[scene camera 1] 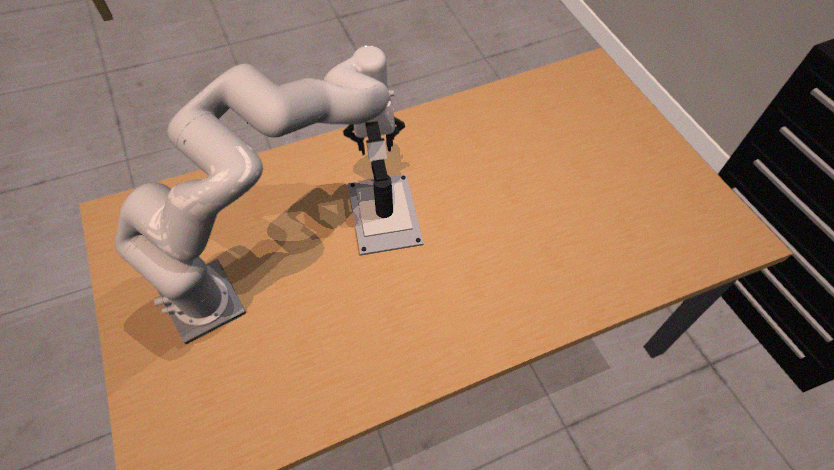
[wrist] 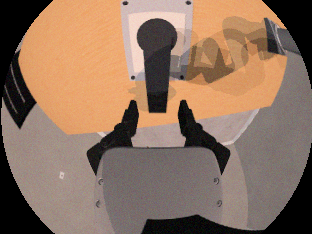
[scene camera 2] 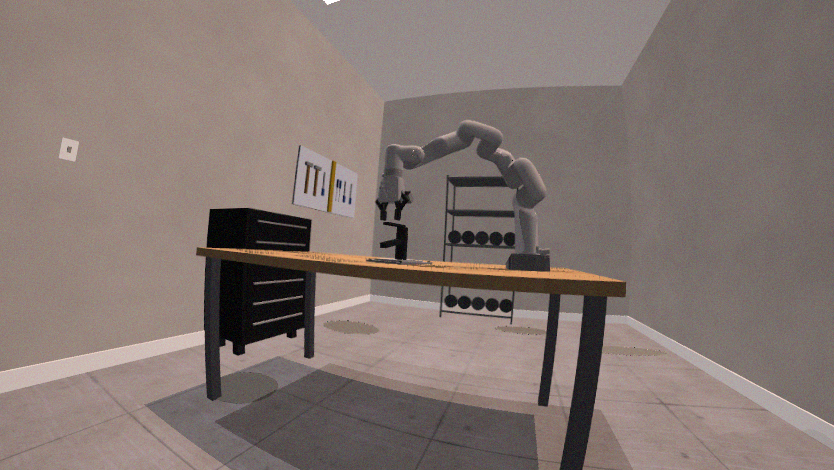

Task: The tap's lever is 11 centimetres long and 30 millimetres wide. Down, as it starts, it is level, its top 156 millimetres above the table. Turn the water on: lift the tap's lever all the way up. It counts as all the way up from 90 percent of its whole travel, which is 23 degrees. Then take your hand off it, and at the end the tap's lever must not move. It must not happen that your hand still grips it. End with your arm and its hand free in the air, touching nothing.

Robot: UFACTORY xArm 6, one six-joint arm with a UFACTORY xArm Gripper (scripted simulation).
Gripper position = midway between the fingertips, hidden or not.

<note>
In view: my gripper [scene camera 1: 375, 149].
My gripper is seen too in the wrist view [wrist: 158, 107] and in scene camera 2 [scene camera 2: 390, 220].
</note>
